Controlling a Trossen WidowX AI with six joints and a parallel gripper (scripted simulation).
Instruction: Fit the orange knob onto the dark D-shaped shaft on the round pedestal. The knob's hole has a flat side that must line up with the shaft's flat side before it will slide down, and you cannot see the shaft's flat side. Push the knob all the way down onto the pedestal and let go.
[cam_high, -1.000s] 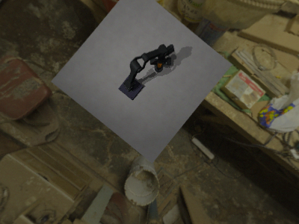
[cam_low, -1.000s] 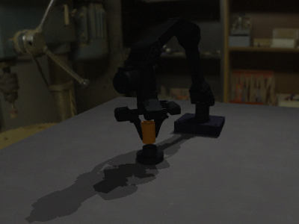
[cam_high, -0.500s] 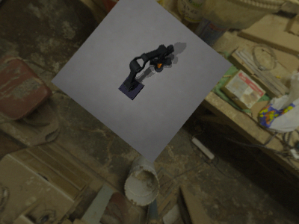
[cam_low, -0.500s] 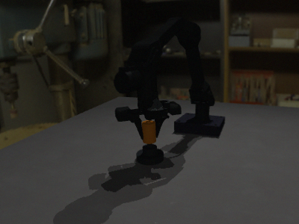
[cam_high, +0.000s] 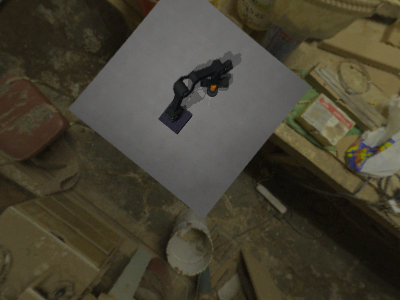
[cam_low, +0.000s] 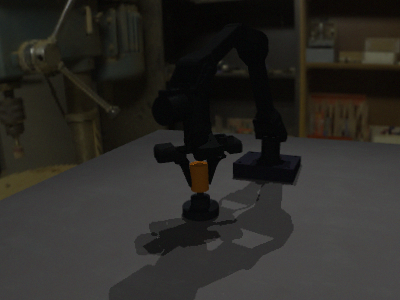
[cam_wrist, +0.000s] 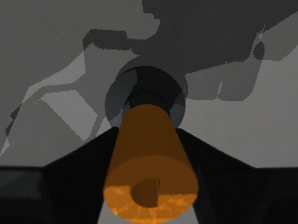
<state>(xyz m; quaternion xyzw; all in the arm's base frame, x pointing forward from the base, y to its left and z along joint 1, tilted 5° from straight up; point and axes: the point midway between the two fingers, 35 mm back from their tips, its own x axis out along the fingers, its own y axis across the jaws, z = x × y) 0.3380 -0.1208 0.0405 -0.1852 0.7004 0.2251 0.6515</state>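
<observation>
The orange knob is 2 cm above my gripper tip. From my gripper tip the other things lie so: dark round pedestal (4 cm below).
</observation>
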